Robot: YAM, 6 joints.
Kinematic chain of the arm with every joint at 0, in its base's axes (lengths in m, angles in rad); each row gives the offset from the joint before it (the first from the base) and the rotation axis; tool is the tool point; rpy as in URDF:
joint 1: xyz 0 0 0.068 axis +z
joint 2: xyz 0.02 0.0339 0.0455 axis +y
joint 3: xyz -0.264 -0.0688 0 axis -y
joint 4: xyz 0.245 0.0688 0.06 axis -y
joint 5: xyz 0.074 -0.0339 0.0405 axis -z
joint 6: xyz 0.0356 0 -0.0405 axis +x
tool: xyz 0 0 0 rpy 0 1.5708 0
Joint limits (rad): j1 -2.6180..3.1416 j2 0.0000..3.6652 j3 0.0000..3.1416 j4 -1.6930..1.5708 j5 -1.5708..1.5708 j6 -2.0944..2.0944
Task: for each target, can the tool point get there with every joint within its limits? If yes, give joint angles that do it. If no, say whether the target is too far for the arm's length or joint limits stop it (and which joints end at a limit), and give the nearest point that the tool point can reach.
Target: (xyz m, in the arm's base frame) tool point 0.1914 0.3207 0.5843
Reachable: yes | joints 1.0279 1.9915 2.7448 -0.5837 -0.0496 -0.1559
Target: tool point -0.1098 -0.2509 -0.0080
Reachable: yes | joints -2.0266 2.5599 1.2837 -1.3874 -0.3385 -0.9886
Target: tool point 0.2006 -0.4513 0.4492
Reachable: yes | joints 2.0102 0.4154 2.5149 0.5831 -0.2970 -0.8989
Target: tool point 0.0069 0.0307 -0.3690
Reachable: no: joint limits stop it (at a limit: joint 2) | nearest point 0.0127 0.0566 -0.3261 | short by 0.050 m
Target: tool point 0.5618 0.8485 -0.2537
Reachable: no: too far | nearest point 0.3353 0.5064 -0.1027 | short by 0.437 m
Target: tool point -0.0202 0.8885 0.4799
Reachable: no: too far | nearest point -0.0136 0.5965 0.3567 | short by 0.317 m
